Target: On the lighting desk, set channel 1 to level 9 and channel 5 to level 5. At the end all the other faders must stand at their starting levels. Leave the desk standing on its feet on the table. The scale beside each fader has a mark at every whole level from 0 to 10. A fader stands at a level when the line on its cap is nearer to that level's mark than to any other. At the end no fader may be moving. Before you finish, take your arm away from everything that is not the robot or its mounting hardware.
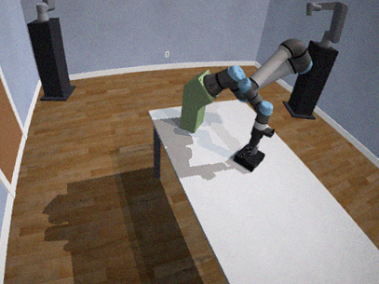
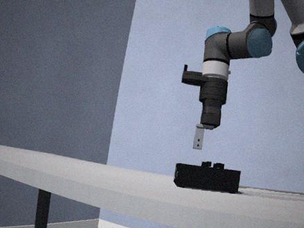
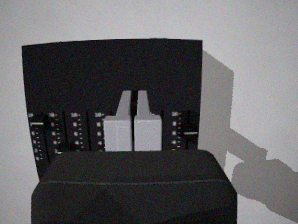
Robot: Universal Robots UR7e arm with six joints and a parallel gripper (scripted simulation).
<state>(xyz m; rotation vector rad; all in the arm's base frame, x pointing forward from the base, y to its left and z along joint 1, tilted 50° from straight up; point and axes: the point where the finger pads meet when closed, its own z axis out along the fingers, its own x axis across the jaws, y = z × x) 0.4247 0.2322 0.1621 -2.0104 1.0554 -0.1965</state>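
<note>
Right now the channel 5 fader cap is 20 mm behind my hand, 20 mm to the right of it and 50 mm below it. Also, from my hand: channel 2 fader cap: 80 mm behind, 10 mm to the left, 50 mm below; channel 1 fader cap: 80 mm behind, 40 mm to the left, 50 mm below; channel 3 fader cap: 80 mm behind, 20 mm to the right, 50 mm below.
</note>
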